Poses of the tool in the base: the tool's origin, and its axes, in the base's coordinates. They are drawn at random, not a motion.
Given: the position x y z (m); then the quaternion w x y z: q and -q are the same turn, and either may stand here.
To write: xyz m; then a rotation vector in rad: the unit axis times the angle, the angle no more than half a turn. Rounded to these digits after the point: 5 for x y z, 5 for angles.
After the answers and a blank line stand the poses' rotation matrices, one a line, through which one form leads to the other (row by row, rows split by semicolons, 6 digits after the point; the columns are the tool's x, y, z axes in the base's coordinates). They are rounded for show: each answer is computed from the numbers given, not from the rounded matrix.
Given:
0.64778, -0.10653, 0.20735, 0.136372, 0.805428, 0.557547, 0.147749
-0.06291, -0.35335, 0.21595, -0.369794, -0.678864, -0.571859, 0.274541
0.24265, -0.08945, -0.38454, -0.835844, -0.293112, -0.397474, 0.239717
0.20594, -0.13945, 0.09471, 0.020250, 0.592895, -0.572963, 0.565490
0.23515, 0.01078, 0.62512, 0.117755, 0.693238, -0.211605, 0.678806
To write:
0.64778, -0.10653, 0.20735, 2.33175, 1.61412, 0.42774
-0.06291, -0.35335, 0.21595, 1.74190, 1.46734, -0.70445
0.24265, -0.08945, -0.38454, 0.62057, 0.84152, -0.50752
0.20594, -0.13945, 0.09471, 1.83900, -1.77717, 1.75399
0.23515, 0.01078, 0.62512, 2.02834, -0.61913, 1.98611

0.334623 0.857830 0.390070; 0.938426 -0.341088 -0.054922; 0.085935 0.384430 -0.919146
0.195209 0.979477 0.050188; 0.573382 -0.072459 -0.816078; -0.795693 0.188082 -0.575759
0.569100 0.633741 0.523925; -0.167723 0.713242 -0.680555; -0.804981 0.299429 0.512199
-0.296131 -0.702316 0.647347; -0.656511 -0.342607 -0.672022; 0.693757 -0.623997 -0.359622
-0.011109 -0.453251 0.891314; -0.133520 -0.882714 -0.450542; 0.990984 -0.124013 -0.050712

